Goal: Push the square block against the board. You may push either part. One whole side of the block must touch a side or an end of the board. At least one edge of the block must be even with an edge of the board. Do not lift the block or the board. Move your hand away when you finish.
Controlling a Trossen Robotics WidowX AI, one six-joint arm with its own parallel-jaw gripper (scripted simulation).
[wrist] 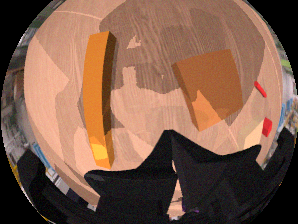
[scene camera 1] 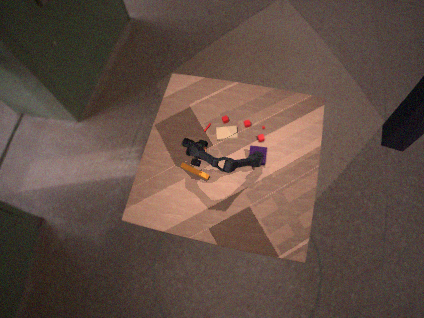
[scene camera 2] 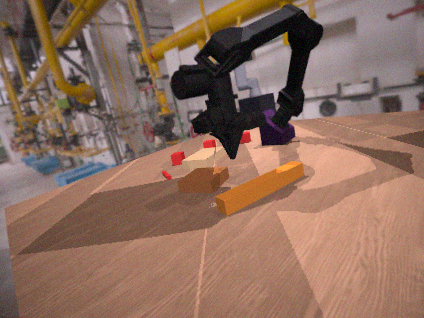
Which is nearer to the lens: the square block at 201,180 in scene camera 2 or the orange board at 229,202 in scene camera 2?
The orange board.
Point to an orange board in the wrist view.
98,68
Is my gripper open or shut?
Shut.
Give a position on a square block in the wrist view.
At 210,82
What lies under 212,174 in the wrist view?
My gripper.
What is my gripper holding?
Nothing.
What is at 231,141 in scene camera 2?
My gripper.
